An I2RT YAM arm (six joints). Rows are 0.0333 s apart.
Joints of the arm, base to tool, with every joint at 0 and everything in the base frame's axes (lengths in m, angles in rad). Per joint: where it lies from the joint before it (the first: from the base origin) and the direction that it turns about. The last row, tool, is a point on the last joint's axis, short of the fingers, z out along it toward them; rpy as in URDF.
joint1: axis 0 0 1 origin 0.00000 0.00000 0.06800
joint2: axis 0 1 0 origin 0.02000 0.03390 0.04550
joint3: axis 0 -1 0 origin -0.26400 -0.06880 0.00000
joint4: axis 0 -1 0 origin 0.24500 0.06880 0.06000
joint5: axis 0 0 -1 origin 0.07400 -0.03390 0.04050
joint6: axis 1 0 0 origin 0.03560 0.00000 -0.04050
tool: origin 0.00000 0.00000 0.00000 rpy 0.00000 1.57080 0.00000
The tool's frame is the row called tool.
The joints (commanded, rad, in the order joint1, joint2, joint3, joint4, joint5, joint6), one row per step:
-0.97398, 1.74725, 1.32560, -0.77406, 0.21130, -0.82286
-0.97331, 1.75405, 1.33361, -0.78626, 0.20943, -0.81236
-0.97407, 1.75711, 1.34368, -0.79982, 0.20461, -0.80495
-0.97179, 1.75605, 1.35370, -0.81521, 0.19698, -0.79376
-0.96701, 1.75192, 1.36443, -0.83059, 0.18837, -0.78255
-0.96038, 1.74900, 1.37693, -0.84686, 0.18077, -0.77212
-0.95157, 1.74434, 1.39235, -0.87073, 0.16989, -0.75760
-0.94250, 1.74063, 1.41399, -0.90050, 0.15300, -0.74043
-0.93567, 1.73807, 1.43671, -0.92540, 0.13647, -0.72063
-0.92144, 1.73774, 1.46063, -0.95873, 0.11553, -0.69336
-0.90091, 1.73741, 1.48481, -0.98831, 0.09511, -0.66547
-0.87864, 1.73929, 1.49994, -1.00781, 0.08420, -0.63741
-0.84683, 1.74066, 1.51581, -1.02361, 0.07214, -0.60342
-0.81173, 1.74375, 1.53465, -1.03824, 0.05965, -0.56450
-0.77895, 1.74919, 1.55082, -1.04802, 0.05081, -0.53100
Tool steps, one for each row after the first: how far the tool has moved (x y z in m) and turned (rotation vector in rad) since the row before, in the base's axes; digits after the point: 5 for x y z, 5 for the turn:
0.00065, -0.00042, -0.00047, 0.01034, 0.00044, -0.00823
0.00017, -0.00043, 0.00131, 0.00813, -0.00302, -0.00584
0.00077, 0.00078, 0.00259, 0.00789, -0.00790, -0.00535
0.00137, 0.00154, 0.00383, 0.00538, -0.01072, -0.00257
0.00201, 0.00169, 0.00391, 0.00521, -0.00937, -0.00037
0.00234, 0.00276, 0.00504, 0.00975, -0.01163, -0.00089
0.00267, 0.00279, 0.00628, 0.01398, -0.01659, -0.00115
0.00236, 0.00184, 0.00641, 0.01048, -0.01980, -0.00604
0.00423, 0.00395, 0.00570, 0.02175, -0.01964, -0.00431
0.00606, 0.00515, 0.00594, 0.01906, -0.02109, 0.00097
0.00634, 0.00521, 0.00301, 0.01506, -0.01264, -0.00070
0.00901, 0.00733, 0.00352, 0.01340, -0.01774, 0.00350
0.01006, 0.00796, 0.00384, 0.01361, -0.02031, 0.00223
0.00953, 0.00726, 0.00247, 0.01132, -0.01555, 0.00388

